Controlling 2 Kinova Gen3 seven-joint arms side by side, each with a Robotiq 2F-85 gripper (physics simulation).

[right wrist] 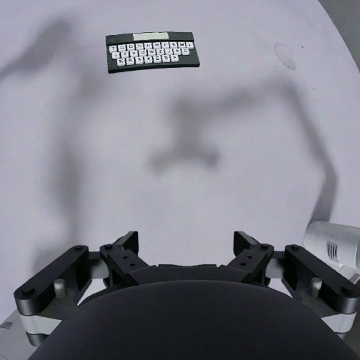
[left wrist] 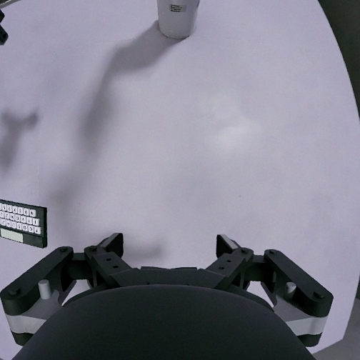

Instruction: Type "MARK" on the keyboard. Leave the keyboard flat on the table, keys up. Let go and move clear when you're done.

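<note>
A dark keyboard [left wrist: 41, 227] [right wrist: 154, 66] with white letter keys lies flat on the table, keys up. In the right wrist view it is whole, near the top and left of centre, with a pale strip along its far edge; in the left wrist view part of it shows at the left edge. My left gripper [left wrist: 169, 244] is open with no object between its fingers, to one side of the keyboard. My right gripper [right wrist: 185, 242] is open with no object between its fingers, above the table and well apart from the keyboard. The letters are small and partly hard to read.
The pale table [left wrist: 200, 165] [right wrist: 190, 200] has a curved edge at the right of both views. The white base of an arm [left wrist: 177, 20] stands at the top of the left wrist view. Another white arm base [right wrist: 332, 245] shows at the right wrist view's right edge. Arm shadows cross the table.
</note>
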